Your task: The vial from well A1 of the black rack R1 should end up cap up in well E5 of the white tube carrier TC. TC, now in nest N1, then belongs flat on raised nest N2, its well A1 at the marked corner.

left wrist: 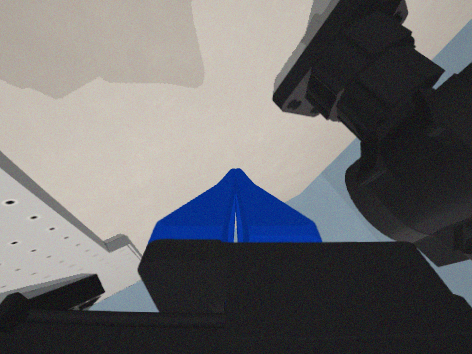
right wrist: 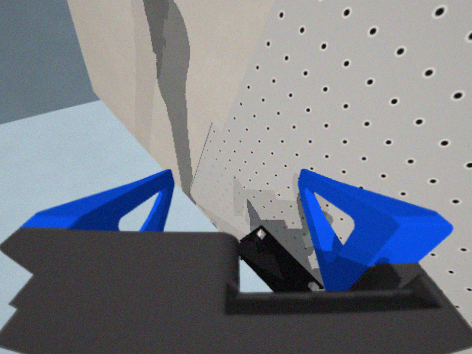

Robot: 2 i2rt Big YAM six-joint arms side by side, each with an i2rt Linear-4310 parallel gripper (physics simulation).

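My left gripper is shut, its blue fingertips meeting with nothing held between them, above the beige table. My right gripper is open and empty, its blue fingers wide apart. A black object with small white corner pieces shows low in the right wrist view, beyond and between the fingers; its far part is hidden by the gripper body. I cannot tell which nest or rack it is. A black slab-like object shows at the lower left of the left wrist view, partly hidden. The vial and the white carrier TC cannot be made out in either view.
A pale perforated board lies on the beige table, left in the left wrist view and right in the right one. A dark robot arm fills the right of the left wrist view. Shadows cross the table.
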